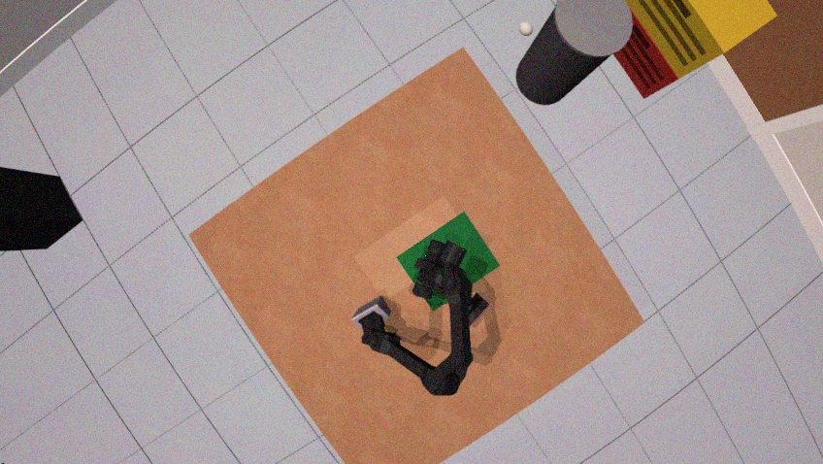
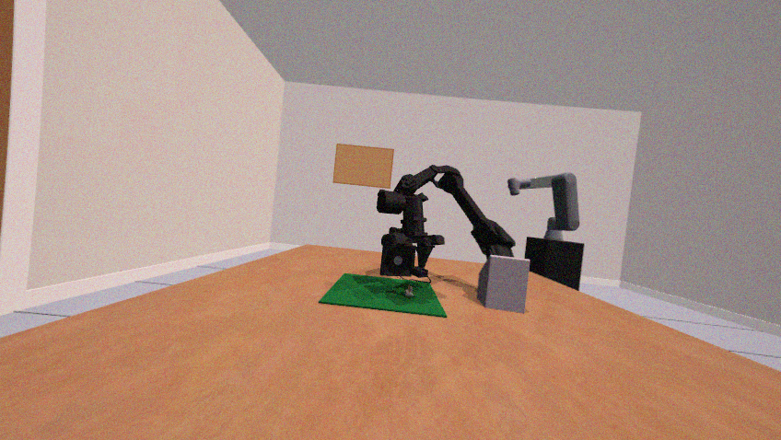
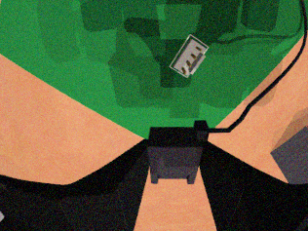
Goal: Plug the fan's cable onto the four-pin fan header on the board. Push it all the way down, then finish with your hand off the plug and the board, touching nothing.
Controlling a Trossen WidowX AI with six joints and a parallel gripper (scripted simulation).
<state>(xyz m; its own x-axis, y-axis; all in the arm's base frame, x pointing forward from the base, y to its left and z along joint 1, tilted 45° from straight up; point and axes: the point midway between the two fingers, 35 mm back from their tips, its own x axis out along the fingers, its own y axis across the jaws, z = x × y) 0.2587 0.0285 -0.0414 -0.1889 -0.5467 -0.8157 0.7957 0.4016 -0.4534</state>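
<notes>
My gripper tip is now 80 mm above the white four-pin fan header, 40 mm to the left of it and 10 mm short of it. From my gripper tip the other things lie so: dark fan 220 mm to the right, 50 mm ahead, 20 mm below; then black plug 10 mm to the left, 10 mm behind; then green board 90 mm below, 80 mm ahead, 50 mm to the right.
</notes>
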